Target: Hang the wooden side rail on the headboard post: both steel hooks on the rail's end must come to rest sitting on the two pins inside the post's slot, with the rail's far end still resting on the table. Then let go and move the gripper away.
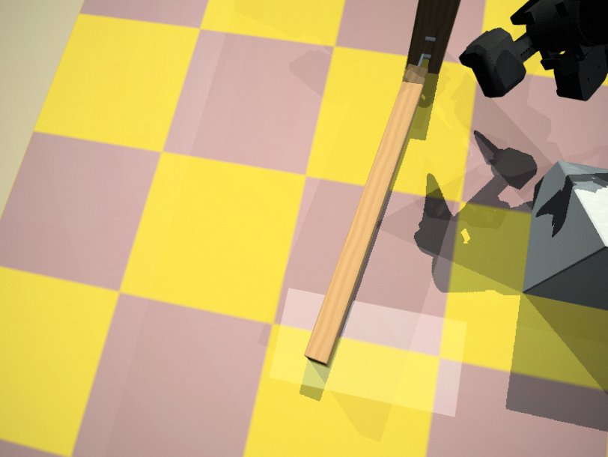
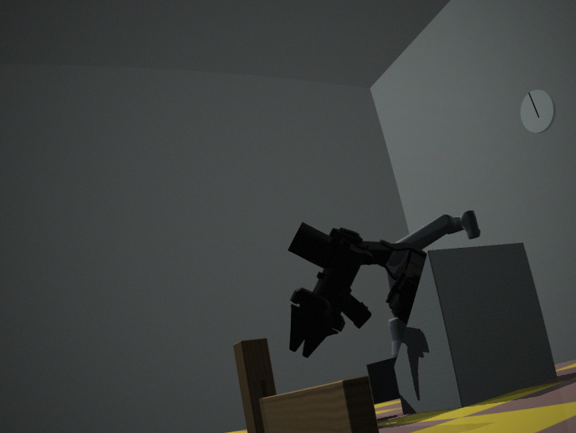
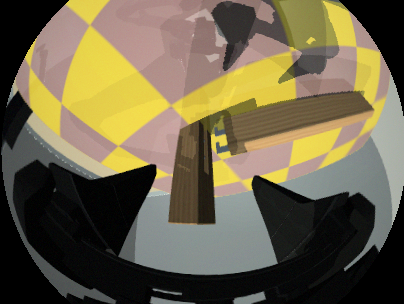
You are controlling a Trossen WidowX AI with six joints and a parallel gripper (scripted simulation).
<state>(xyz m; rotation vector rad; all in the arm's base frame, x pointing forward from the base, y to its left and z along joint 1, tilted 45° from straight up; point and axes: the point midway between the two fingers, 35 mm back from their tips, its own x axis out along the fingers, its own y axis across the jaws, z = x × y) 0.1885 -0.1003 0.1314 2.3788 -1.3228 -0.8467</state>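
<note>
The dark wooden headboard post is 60 mm to the right of my gripper tip, 60 mm ahead of it and 50 mm below it.
</note>
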